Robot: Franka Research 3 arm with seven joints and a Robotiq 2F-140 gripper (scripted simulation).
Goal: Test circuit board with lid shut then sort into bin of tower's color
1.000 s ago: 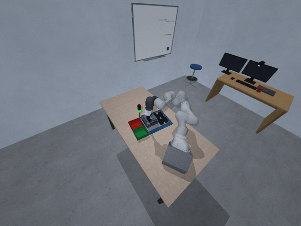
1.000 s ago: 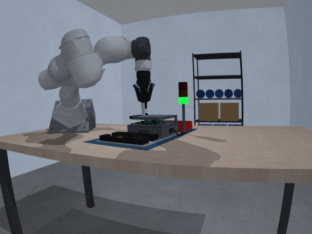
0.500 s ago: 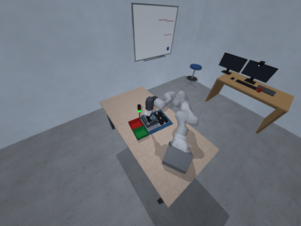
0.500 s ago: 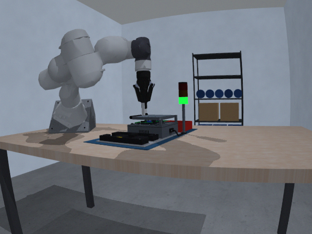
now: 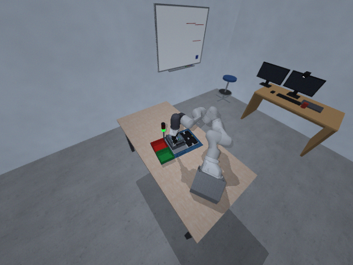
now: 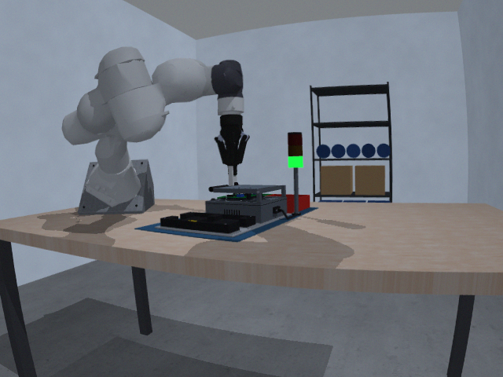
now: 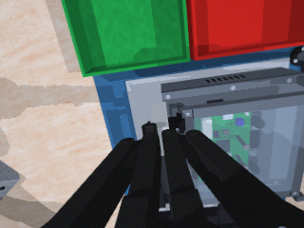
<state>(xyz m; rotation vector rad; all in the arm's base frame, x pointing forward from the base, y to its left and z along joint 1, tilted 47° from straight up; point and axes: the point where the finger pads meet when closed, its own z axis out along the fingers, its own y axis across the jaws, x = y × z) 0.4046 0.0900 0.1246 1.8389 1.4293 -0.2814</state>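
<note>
Now: hand 10 mm short of the black latch hook, 20 mm to the left of it and 40 mm above it. Round my hand: tester plate (60 mm ahead, 90 mm to the right, 60 mm below); then green circuit board (50 mm ahead, 100 mm to the right, 50 mm below); then tester lid (50 mm ahead, 100 mm to the right, 40 mm below).
</note>
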